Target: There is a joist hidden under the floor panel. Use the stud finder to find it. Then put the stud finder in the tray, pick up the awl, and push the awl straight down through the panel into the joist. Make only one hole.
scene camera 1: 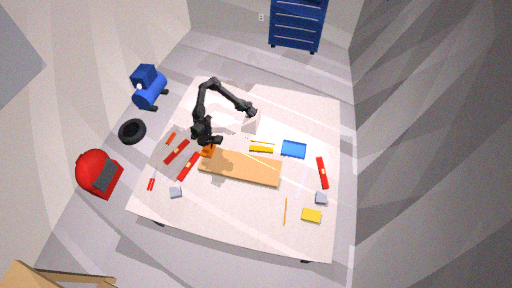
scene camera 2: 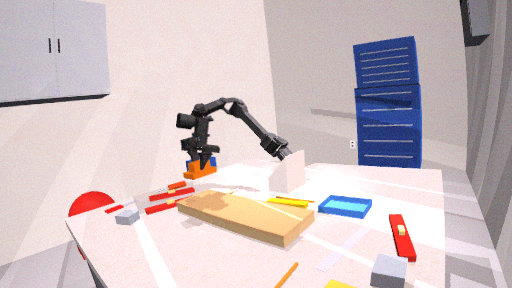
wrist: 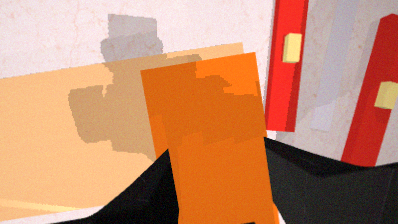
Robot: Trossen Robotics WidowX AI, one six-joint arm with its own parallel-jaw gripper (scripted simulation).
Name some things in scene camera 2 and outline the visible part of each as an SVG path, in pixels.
My gripper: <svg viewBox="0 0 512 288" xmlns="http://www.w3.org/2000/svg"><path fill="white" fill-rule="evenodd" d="M194 130L192 137L180 140L181 151L188 151L186 153L190 155L192 163L199 161L200 158L200 170L203 170L213 155L212 152L219 153L220 148L217 145L207 144L208 137L210 137L208 131Z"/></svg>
A red level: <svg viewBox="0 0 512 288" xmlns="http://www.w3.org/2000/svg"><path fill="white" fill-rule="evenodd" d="M389 214L394 244L398 253L397 256L407 257L408 262L416 262L417 254L402 214Z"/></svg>
